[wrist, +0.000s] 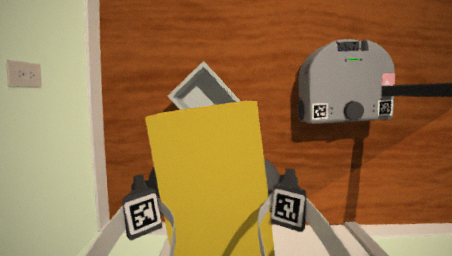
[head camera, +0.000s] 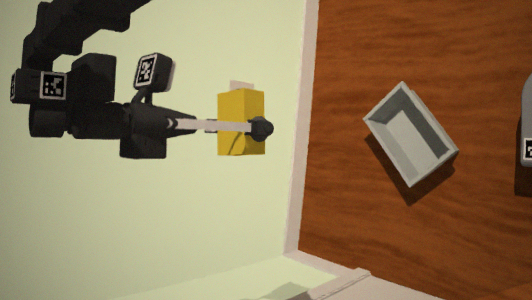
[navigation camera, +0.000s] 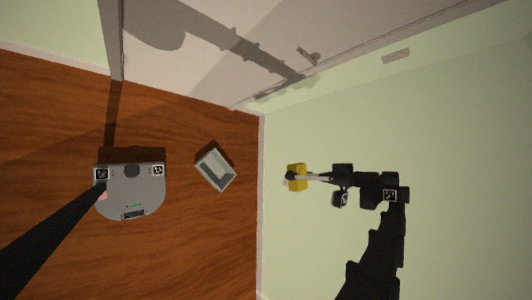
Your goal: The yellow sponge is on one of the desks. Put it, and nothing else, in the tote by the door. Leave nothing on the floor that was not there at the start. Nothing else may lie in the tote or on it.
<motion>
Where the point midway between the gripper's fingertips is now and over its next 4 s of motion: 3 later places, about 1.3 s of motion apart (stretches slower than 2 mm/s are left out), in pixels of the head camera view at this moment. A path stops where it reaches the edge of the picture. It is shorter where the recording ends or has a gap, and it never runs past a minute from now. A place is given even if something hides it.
The gripper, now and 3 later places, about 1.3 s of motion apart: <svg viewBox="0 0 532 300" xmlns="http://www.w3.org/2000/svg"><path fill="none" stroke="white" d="M252 128L294 130L338 133L370 135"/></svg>
</motion>
